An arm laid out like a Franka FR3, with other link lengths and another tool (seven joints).
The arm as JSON. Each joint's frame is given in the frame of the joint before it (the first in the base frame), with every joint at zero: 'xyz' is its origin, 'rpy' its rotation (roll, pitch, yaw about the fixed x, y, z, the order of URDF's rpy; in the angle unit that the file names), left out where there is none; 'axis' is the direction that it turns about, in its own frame. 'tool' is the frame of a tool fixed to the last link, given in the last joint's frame.
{
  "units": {
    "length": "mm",
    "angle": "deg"
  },
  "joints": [
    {
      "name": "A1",
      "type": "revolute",
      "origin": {
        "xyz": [
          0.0,
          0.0,
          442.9
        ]
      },
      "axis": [
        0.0,
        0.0,
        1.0
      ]
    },
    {
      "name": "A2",
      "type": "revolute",
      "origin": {
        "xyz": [
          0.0,
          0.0,
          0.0
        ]
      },
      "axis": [
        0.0,
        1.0,
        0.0
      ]
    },
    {
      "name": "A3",
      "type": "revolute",
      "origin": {
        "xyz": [
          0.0,
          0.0,
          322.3
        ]
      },
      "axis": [
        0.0,
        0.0,
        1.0
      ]
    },
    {
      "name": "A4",
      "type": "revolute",
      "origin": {
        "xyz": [
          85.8,
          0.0,
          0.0
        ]
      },
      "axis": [
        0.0,
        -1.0,
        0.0
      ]
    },
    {
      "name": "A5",
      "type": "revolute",
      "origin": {
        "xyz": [
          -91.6,
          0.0,
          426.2
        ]
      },
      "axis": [
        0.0,
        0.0,
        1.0
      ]
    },
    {
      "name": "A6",
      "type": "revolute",
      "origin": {
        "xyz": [
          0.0,
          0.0,
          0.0
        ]
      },
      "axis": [
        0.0,
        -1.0,
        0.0
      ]
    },
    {
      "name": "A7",
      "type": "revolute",
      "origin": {
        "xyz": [
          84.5,
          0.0,
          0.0
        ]
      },
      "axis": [
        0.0,
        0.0,
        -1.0
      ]
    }
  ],
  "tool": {
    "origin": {
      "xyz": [
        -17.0,
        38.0,
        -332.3
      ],
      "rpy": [
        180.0,
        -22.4,
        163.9
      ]
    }
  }
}
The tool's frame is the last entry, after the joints.
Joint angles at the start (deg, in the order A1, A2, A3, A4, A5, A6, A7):
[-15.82 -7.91 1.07 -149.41 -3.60 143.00 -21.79]
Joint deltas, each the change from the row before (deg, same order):
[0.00 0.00 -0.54 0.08 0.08 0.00 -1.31]
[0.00 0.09 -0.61 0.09 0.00 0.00 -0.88]
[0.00 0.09 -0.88 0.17 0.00 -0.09 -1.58]
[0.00 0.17 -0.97 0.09 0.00 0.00 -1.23]
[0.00 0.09 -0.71 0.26 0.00 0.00 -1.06]
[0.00 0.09 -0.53 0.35 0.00 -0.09 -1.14]
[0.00 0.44 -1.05 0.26 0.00 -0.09 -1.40]
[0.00 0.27 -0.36 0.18 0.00 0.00 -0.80]
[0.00 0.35 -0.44 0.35 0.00 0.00 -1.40]
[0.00 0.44 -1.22 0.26 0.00 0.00 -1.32]
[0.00 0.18 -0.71 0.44 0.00 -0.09 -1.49]
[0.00 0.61 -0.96 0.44 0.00 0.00 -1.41]
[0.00 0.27 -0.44 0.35 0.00 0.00 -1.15]
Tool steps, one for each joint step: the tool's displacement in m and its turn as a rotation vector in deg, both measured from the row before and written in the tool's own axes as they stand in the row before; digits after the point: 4 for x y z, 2 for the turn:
[0.0004 -0.0043 -0.0003 0.18 -0.07 -0.69]
[0.0004 -0.0047 0.0004 0.04 0.01 -0.28]
[0.0009 -0.0070 0.0002 0.18 0.02 -0.69]
[0.0013 -0.0073 0.0015 -0.01 0.09 -0.29]
[-0.0003 -0.0060 -0.0011 0.10 -0.16 -0.33]
[-0.0006 -0.0050 -0.0018 0.23 -0.16 -0.56]
[0.0016 -0.0080 0.0028 0.00 0.28 -0.39]
[0.0002 -0.0031 0.0011 0.13 0.09 -0.43]
[-0.0004 -0.0045 0.0003 0.35 0.01 -0.89]
[0.0020 -0.0094 0.0029 -0.08 0.19 -0.15]
[0.0000 -0.0069 -0.0014 0.32 -0.15 -0.70]
[0.0010 -0.0082 0.0026 0.11 0.19 -0.44]
[-0.0002 -0.0047 -0.0002 0.30 -0.06 -0.64]

